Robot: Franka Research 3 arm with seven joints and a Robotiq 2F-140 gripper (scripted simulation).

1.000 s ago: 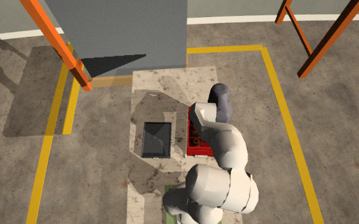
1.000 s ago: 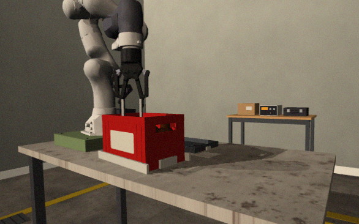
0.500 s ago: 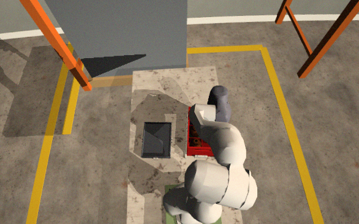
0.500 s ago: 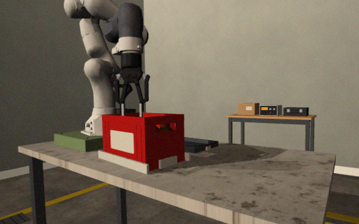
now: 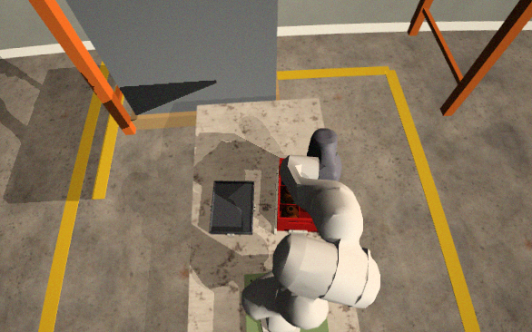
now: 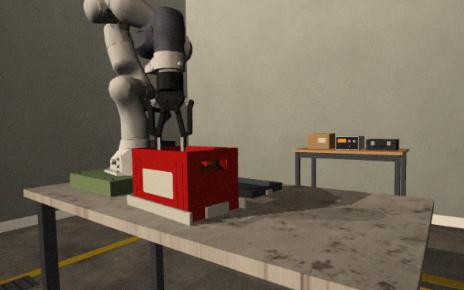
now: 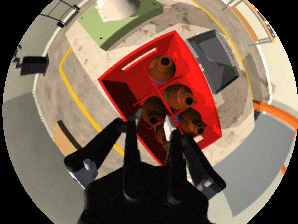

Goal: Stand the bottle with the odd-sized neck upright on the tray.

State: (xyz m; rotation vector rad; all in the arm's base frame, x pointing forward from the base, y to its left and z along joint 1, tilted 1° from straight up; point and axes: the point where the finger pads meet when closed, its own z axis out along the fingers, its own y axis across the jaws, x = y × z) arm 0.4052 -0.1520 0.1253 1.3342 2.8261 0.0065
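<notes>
My gripper is now 9 cm above the brown bottle. From my hand the other things lie so: dark tray (1 cm behind, 34 cm to the left, 16 cm below); then red crate (4 cm to the left, 9 cm below).
</notes>
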